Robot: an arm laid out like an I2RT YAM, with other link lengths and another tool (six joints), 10 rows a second.
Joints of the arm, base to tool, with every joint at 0 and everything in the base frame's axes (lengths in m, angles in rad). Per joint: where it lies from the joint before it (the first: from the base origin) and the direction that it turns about. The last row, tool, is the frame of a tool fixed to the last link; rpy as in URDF.
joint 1: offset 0 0 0.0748 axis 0 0 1
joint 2: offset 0.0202 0.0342 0.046 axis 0 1 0
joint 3: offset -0.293 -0.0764 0 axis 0 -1 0
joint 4: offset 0.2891 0.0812 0.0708 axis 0 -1 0
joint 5: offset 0.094 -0.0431 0.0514 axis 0 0 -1
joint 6: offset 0.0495 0 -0.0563 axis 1 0 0
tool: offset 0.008 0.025 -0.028 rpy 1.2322 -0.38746 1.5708
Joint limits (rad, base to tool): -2.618..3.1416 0..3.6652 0..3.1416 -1.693..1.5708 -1.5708..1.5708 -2.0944..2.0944
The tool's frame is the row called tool.
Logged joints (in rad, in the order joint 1, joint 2, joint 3, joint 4, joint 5, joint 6), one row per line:
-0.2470 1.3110 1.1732 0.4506 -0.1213 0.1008
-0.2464 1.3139 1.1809 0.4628 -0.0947 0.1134
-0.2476 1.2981 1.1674 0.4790 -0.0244 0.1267
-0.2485 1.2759 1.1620 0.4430 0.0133 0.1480
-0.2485 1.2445 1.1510 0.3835 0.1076 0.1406
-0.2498 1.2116 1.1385 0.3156 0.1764 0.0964
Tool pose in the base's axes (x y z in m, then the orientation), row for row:
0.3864 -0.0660 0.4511 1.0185 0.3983 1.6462
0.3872 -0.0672 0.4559 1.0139 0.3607 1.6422
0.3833 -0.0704 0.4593 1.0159 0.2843 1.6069
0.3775 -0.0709 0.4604 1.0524 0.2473 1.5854
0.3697 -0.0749 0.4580 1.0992 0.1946 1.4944
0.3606 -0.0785 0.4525 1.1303 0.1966 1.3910
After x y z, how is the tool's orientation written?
As a rotation vector, in radians.
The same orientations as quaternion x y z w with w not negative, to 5 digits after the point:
0.43032 0.16828 0.69553 0.55021
0.42936 0.15275 0.69542 0.55561
0.43328 0.12125 0.68534 0.57260
0.44910 0.10553 0.67656 0.57397
0.47332 0.08380 0.64349 0.59571
0.49164 0.08551 0.60504 0.62040

